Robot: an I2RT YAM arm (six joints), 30 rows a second.
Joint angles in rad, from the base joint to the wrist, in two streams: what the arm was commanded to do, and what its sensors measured. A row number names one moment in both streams.
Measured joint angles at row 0:
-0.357 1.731 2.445 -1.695 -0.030 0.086
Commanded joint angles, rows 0 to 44:
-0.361 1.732 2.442 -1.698 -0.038 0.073
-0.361 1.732 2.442 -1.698 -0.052 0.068
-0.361 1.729 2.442 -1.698 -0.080 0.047
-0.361 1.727 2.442 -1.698 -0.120 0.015
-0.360 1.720 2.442 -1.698 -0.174 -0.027
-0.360 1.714 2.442 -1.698 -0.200 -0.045
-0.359 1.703 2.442 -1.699 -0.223 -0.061
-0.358 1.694 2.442 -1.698 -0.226 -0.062
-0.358 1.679 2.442 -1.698 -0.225 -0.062
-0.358 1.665 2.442 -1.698 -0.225 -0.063
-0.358 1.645 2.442 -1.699 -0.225 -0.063
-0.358 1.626 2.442 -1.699 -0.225 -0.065
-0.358 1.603 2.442 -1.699 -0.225 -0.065
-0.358 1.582 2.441 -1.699 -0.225 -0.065
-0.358 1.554 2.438 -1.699 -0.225 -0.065
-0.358 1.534 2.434 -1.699 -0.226 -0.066
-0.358 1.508 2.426 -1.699 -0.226 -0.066
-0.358 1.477 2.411 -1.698 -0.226 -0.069
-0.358 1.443 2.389 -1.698 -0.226 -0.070
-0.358 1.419 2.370 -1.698 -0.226 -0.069
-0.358 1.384 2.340 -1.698 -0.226 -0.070
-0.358 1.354 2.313 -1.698 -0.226 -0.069
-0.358 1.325 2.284 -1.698 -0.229 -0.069
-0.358 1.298 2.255 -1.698 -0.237 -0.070
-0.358 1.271 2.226 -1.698 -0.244 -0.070
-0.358 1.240 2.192 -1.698 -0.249 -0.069
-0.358 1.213 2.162 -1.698 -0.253 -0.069
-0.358 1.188 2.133 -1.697 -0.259 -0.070
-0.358 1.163 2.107 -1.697 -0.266 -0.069
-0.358 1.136 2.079 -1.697 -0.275 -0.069
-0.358 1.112 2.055 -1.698 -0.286 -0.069
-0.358 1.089 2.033 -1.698 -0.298 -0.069
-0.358 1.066 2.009 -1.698 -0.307 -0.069
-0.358 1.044 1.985 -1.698 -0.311 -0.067
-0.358 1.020 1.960 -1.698 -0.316 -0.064
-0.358 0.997 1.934 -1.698 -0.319 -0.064
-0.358 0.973 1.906 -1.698 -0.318 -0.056
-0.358 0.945 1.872 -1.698 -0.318 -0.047
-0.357 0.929 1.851 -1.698 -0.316 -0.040
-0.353 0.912 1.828 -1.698 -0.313 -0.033
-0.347 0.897 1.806 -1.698 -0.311 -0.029
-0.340 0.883 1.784 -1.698 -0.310 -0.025
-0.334 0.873 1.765 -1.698 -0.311 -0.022
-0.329 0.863 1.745 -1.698 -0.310 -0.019
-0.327 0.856 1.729 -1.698 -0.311 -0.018
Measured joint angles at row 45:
-0.350 0.867 1.775 -1.696 -0.299 -0.039
